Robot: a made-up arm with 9 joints. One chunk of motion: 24 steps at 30 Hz.
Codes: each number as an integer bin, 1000 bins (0 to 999) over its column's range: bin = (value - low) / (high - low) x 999, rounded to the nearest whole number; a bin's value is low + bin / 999 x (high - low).
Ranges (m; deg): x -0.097..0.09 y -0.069..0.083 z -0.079..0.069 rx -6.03..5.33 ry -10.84..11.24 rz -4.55..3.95
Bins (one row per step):
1: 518 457 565 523 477 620
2: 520 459 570 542 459 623
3: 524 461 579 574 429 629
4: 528 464 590 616 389 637
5: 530 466 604 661 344 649
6: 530 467 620 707 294 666
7: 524 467 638 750 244 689
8: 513 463 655 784 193 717
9: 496 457 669 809 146 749
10: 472 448 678 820 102 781
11: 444 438 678 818 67 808
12: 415 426 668 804 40 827
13: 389 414 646 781 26 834
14: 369 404 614 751 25 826
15: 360 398 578 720 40 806
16: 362 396 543 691 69 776
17: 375 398 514 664 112 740
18: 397 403 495 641 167 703
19: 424 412 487 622 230 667
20: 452 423 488 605 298 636
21: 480 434 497 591 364 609
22: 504 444 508 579 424 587
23: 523 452 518 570 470 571
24: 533 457 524 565 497 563
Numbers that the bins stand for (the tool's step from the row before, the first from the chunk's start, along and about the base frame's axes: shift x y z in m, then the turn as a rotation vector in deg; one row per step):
1: -0.00004 0.00053 0.00470 -0.083 -0.297 0.725
2: 0.00034 0.00084 0.00544 0.133 -0.695 0.751
3: 0.00109 0.00114 0.00678 0.497 -1.358 0.802
4: 0.00183 0.00160 0.00841 0.975 -2.242 0.870
5: 0.00221 0.00190 0.01048 1.486 -3.237 0.972
6: 0.00221 0.00206 0.01285 2.010 -4.342 1.117
7: 0.00109 0.00206 0.01552 2.499 -5.447 1.312
8: -0.00097 0.00145 0.01804 2.885 -6.574 1.551
9: -0.00416 0.00053 0.02011 3.169 -7.613 1.823
10: -0.00865 -0.00084 0.02144 3.295 -8.586 2.095
11: -0.01389 -0.00236 0.02144 3.272 -9.359 2.325
12: -0.01932 -0.00418 0.01996 3.113 -9.956 2.487
13: -0.02418 -0.00601 0.01670 2.851 -10.265 2.546
14: -0.02793 -0.00753 0.01196 2.510 -10.287 2.478
15: -0.02961 -0.00844 0.00663 2.157 -9.956 2.308
16: -0.02924 -0.00875 0.00144 1.828 -9.315 2.053
17: -0.02680 -0.00844 -0.00285 1.521 -8.365 1.746
18: -0.02269 -0.00768 -0.00567 1.259 -7.149 1.431
19: -0.01763 -0.00631 -0.00685 1.043 -5.757 1.125
20: -0.01239 -0.00464 -0.00670 0.850 -4.254 0.861
21: -0.00715 -0.00297 -0.00537 0.690 -2.795 0.632
22: -0.00266 -0.00144 -0.00374 0.554 -1.469 0.444
23: 0.00090 -0.00023 -0.00226 0.452 -0.452 0.308
24: 0.00277 0.00053 -0.00137 0.395 0.145 0.240

